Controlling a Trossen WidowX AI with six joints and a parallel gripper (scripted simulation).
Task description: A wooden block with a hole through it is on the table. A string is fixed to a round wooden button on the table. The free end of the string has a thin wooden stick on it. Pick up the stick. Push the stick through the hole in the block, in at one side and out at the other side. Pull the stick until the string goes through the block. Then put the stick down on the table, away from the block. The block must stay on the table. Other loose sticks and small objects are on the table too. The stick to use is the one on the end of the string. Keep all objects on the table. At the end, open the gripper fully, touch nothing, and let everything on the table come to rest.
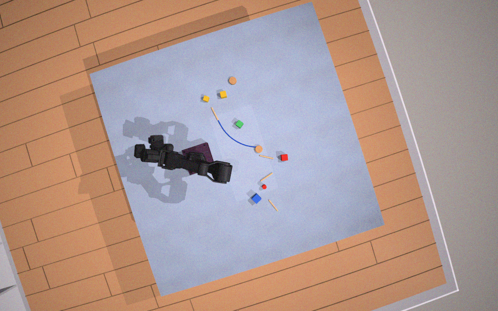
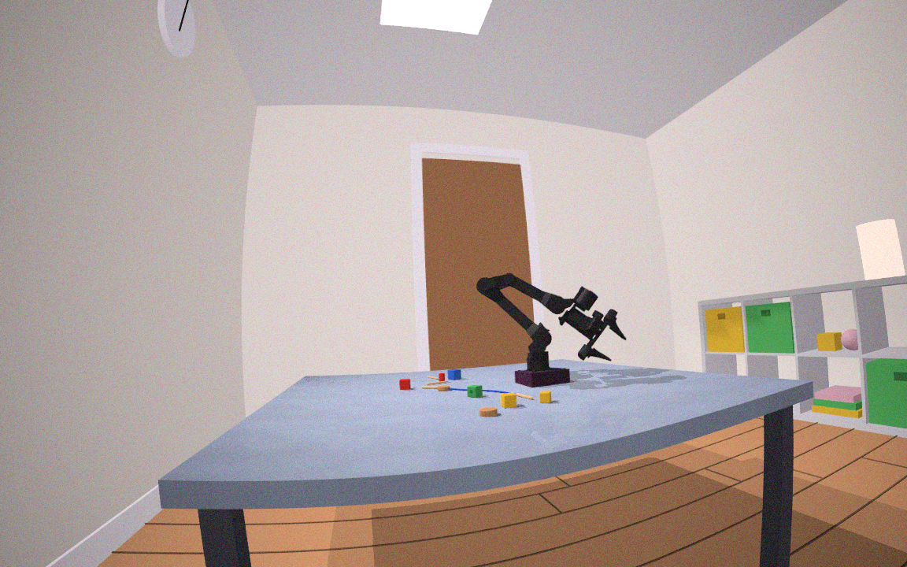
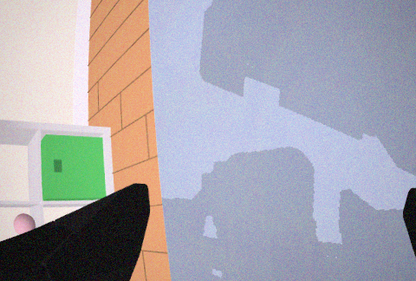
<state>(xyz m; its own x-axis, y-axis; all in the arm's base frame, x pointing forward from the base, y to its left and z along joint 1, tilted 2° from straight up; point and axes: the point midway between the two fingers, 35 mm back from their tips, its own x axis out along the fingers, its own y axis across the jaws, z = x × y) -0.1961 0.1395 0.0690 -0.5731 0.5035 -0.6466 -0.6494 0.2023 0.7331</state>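
Now: gripper tip 48 cm short of the green block, 4 cm to the left of it and 8 cm above it. Also, from my gripper tip: blue cube 43 cm ahead, 44 cm to the right, 7 cm below; thin wooden stick 37 cm ahead, 4 cm to the left, 9 cm below; round wooden button 53 cm ahead, 20 cm to the right, 9 cm below.
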